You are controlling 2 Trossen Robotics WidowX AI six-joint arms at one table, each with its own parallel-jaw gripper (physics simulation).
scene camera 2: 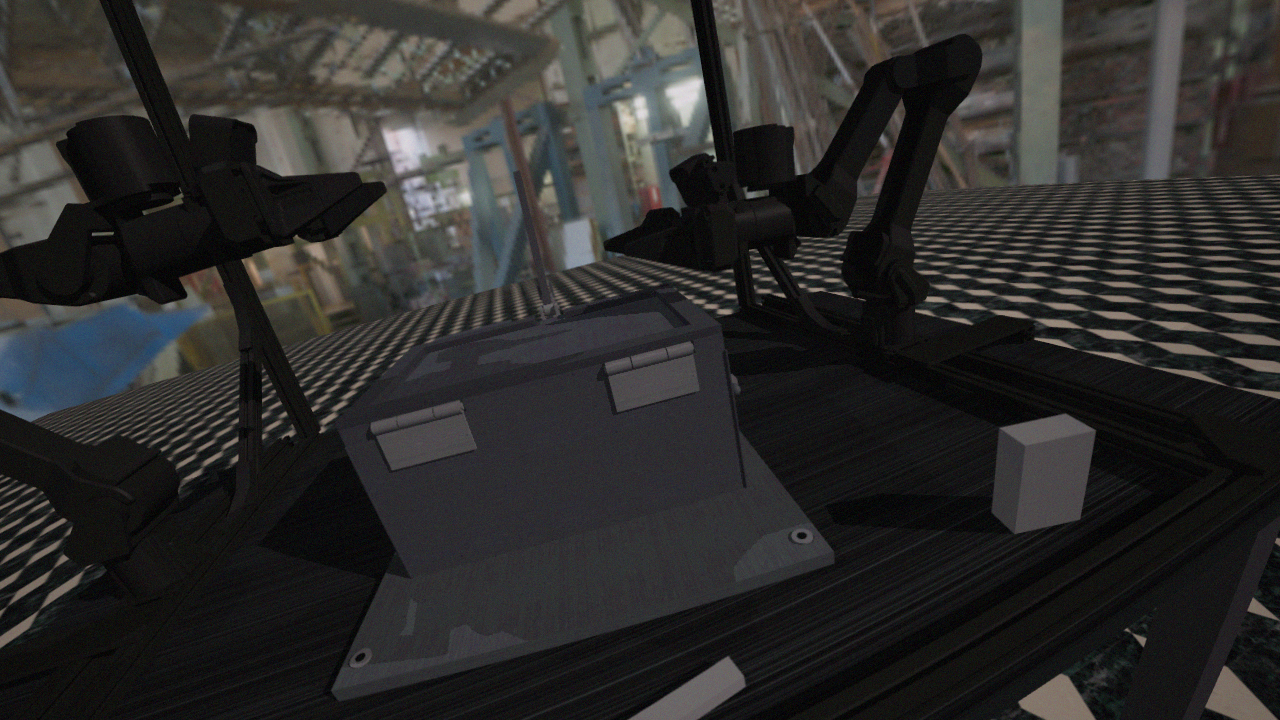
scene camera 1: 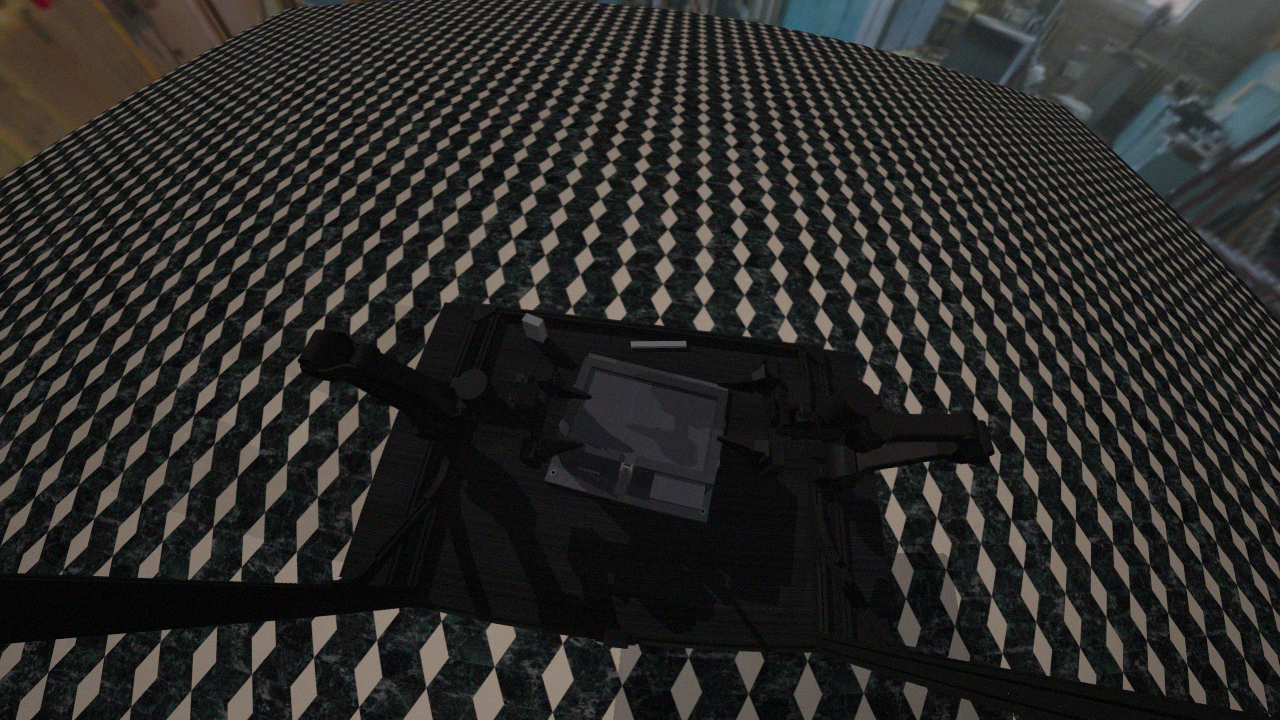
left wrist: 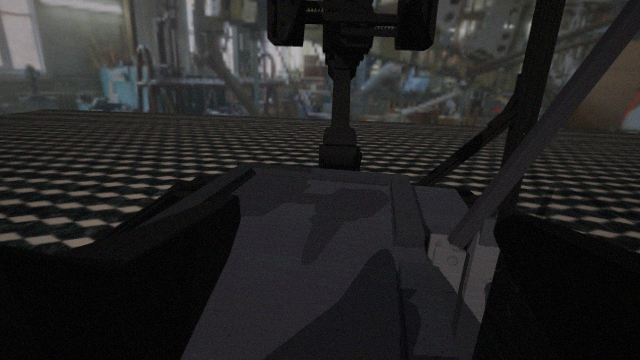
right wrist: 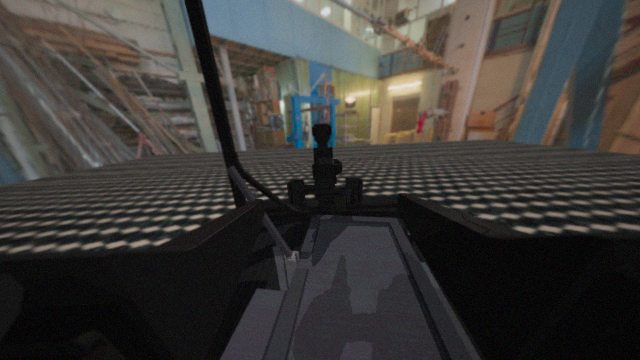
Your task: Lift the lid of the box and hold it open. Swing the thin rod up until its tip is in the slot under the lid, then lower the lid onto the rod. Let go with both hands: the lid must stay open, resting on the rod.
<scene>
My right gripper (scene camera 2: 373, 182) is open, with nothing in its grasp. Also in view: a lid (scene camera 2: 504, 361). Also in view: my left gripper (scene camera 2: 613, 248) and a grey box (scene camera 2: 544, 520).
The grey box shows as well in scene camera 1 (scene camera 1: 598, 477), in the left wrist view (left wrist: 464, 277) and in the right wrist view (right wrist: 285, 267). My left gripper is seen too in the left wrist view (left wrist: 366, 214) and in the right wrist view (right wrist: 326, 205). My right gripper is seen too in the right wrist view (right wrist: 330, 202).
</scene>
